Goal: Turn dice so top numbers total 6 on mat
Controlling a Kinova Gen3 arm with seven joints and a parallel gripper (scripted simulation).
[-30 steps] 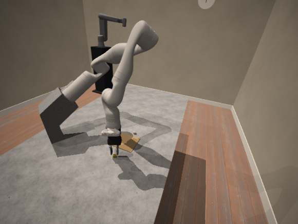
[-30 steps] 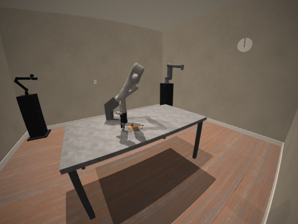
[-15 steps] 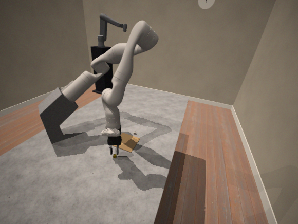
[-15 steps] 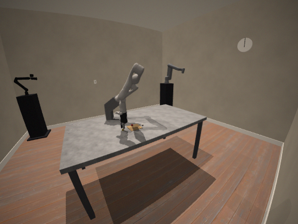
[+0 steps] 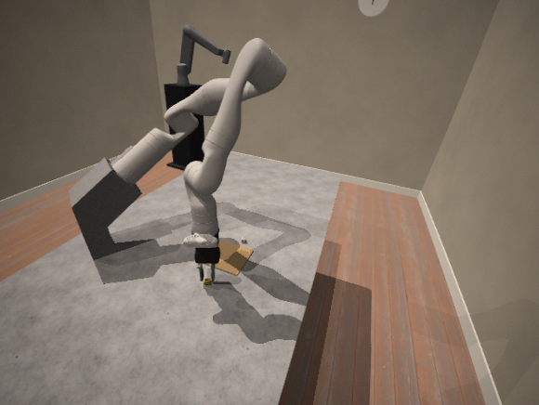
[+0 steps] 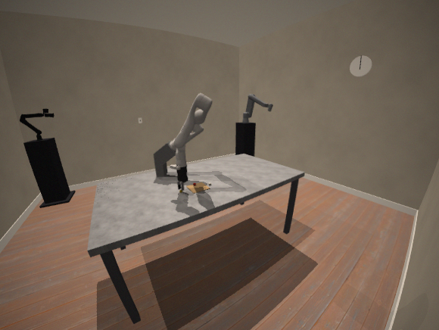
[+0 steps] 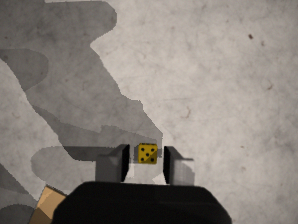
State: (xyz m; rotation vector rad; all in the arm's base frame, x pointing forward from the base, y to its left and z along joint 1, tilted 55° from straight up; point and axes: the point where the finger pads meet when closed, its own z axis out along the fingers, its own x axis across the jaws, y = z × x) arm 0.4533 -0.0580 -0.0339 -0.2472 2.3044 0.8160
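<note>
Now: the yellow die 3 cm below my hand. From my hand the other things lie so: tan mat 1 cm behind, 14 cm to the left, 4 cm below; white die 24 cm to the left, 3 cm below; red die 5 cm behind, 13 cm to the left, 3 cm below.
</note>
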